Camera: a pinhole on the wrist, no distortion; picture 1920 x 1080 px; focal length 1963.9 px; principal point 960.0 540.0 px. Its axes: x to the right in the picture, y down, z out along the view. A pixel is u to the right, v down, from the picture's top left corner.
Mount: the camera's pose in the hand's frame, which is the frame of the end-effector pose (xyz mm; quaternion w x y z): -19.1 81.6 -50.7 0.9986 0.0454 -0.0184 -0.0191
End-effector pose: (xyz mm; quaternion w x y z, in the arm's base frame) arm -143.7 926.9 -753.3 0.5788 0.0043 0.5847 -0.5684
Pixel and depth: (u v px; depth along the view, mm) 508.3 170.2 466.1
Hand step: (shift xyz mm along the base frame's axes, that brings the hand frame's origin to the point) 289.5 -188.0 256.0
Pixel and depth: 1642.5 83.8 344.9
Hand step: 144.1 -260.9 56.4
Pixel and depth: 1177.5 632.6 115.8
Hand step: 97.9 -10.0 -22.3
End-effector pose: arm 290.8 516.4 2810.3 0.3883 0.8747 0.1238 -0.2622
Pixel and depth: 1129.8 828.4 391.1
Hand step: -80.7 -325.0 -131.6
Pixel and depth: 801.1 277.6 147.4
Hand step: -44.4 -103.1 -1.6
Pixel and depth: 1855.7 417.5 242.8
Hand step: 14.7 -169.8 -129.0
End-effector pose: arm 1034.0 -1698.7 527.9 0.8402 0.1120 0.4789 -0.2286
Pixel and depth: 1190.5 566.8 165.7
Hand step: 117.6 14.1 62.4
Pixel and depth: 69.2 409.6 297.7
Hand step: 127.5 -16.1 264.3
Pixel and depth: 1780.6 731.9 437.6
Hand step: 400.5 -134.4 74.7
